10 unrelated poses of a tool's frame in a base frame.
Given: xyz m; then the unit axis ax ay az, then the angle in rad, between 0 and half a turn.
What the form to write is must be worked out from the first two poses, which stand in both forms.
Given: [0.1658 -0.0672 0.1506 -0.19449 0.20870 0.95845 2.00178]
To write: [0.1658 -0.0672 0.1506 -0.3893 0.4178 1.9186]
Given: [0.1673 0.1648 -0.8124 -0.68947 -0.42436 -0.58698 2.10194]
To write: [0.1673 0.1648 -0.8124 -1.4492 -0.8920 -1.2338]
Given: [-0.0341 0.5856 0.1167 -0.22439 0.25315 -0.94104 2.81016]
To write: [-0.0341 0.5856 0.1167 -0.6306 0.7114 -2.6445]
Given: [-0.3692 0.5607 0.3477 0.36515 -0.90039 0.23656 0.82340]
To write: [-0.3692 0.5607 0.3477 0.3007 -0.7414 0.1948]
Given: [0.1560 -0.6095 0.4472 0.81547 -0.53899 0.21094 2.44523]
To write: [0.1560 -0.6095 0.4472 1.9940 -1.3180 0.5158]
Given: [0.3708 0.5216 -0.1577 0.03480 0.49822 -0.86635 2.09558]
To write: [0.3708 0.5216 -0.1577 0.0729 1.0441 -1.8155]
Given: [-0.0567 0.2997 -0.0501 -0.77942 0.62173 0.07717 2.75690]
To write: [-0.0567 0.2997 -0.0501 -2.1488 1.7140 0.2128]
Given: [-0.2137 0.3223 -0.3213 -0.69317 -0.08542 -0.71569 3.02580]
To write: [-0.2137 0.3223 -0.3213 -2.0974 -0.2585 -2.1655]
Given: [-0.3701 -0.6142 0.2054 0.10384 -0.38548 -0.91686 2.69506]
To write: [-0.3701 -0.6142 0.2054 0.2799 -1.0389 -2.4710]
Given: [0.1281 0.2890 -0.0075 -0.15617 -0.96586 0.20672 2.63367]
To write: [0.1281 0.2890 -0.0075 -0.4113 -2.5437 0.5444]
